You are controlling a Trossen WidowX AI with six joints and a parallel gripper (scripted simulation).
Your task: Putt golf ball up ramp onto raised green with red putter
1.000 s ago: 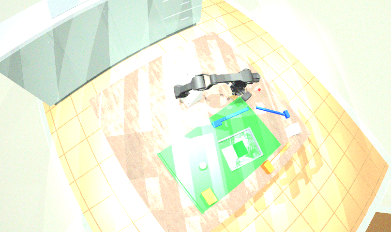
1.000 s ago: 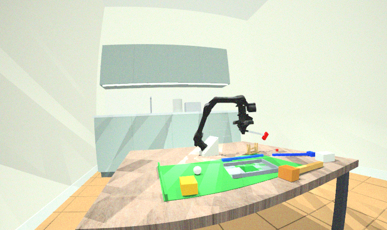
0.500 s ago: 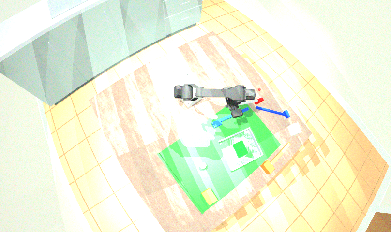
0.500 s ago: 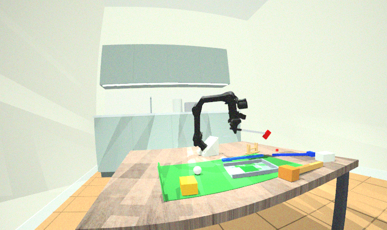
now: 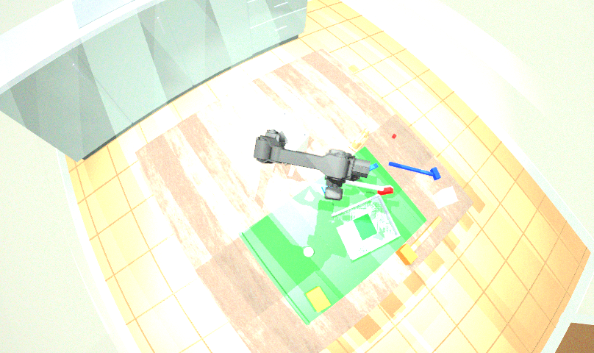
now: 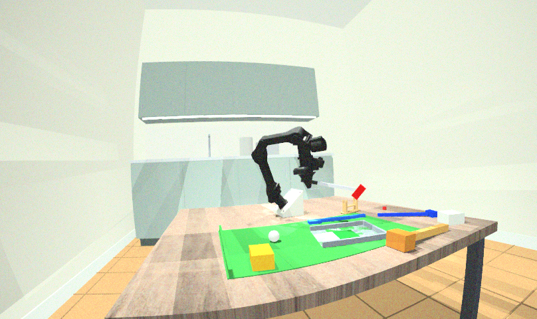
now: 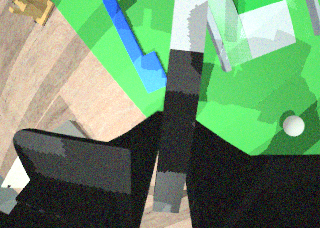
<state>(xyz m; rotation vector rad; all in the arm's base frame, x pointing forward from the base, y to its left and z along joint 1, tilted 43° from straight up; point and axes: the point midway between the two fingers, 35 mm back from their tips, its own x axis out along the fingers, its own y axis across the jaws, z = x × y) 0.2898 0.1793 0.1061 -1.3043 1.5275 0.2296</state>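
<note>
My gripper tip is 90 mm to the right of the red putter and 60 mm short of it. Round my gripper tip: green mat 170 mm below, 160 mm ahead, 20 mm to the right; wooden rack 290 mm to the left, 160 mm behind, 140 mm below; white golf ball 200 mm to the right, 180 mm ahead, 150 mm below.
</note>
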